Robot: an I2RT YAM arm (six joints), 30 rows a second.
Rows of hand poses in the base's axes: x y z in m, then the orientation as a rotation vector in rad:
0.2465, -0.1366, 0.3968, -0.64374, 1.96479, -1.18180
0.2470, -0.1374, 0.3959, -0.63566, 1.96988, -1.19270
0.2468, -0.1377, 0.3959, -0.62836, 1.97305, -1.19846
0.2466, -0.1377, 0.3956, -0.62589, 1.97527, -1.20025
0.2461, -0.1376, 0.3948, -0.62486, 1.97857, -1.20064
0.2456, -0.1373, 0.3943, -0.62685, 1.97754, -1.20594
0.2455, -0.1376, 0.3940, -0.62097, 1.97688, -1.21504
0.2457, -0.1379, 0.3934, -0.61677, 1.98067, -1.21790
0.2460, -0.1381, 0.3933, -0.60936, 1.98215, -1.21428
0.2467, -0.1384, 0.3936, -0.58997, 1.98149, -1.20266
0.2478, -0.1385, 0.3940, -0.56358, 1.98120, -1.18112
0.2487, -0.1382, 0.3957, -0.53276, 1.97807, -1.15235
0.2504, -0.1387, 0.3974, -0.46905, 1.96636, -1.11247
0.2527, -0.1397, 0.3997, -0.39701, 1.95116, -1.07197
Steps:
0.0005, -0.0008, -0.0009, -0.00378, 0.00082, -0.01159
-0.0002, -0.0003, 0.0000, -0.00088, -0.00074, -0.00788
-0.0002, 0.0000, -0.0003, 0.00005, 0.00062, -0.00315
-0.0005, 0.0001, -0.0008, 0.00076, 0.00205, -0.00230
-0.0005, 0.0003, -0.0005, -0.00454, 0.00081, -0.00095
-0.0001, -0.0003, -0.0003, -0.00448, -0.00255, -0.00685
0.0002, -0.0003, -0.0006, 0.00021, 0.00106, -0.00528
0.0003, -0.0002, -0.0001, 0.00523, -0.00312, -0.00277
0.0007, -0.0003, 0.0003, 0.01421, -0.01183, -0.00413
0.0011, -0.0001, 0.0004, 0.02348, -0.01616, -0.00343
0.0009, 0.0003, 0.0017, 0.02942, -0.02124, -0.00131
0.0017, -0.0005, 0.0017, 0.04658, -0.04496, -0.01044
0.0023, -0.0010, 0.0023, 0.04958, -0.05085, -0.01452

